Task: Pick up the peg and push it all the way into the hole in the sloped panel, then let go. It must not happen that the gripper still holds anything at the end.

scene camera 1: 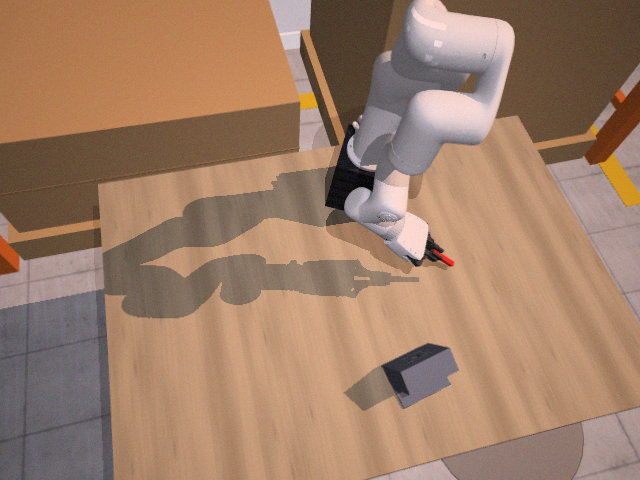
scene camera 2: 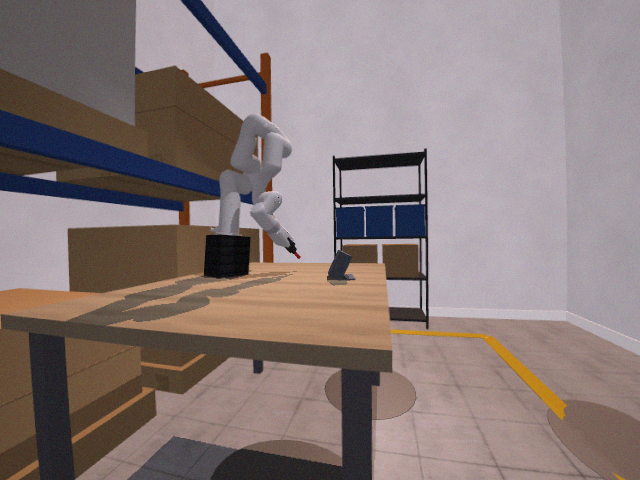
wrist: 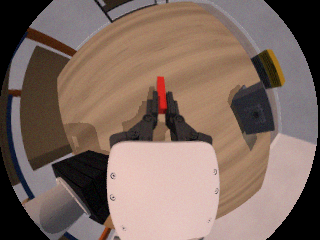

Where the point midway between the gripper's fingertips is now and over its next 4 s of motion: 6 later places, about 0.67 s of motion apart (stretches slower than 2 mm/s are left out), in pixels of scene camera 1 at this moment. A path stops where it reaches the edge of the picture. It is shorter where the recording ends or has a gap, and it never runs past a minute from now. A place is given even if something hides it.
My gripper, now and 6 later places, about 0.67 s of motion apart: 438, 255; 435, 267; 427, 279; 412, 291; 394, 299; 396, 310; 401, 322
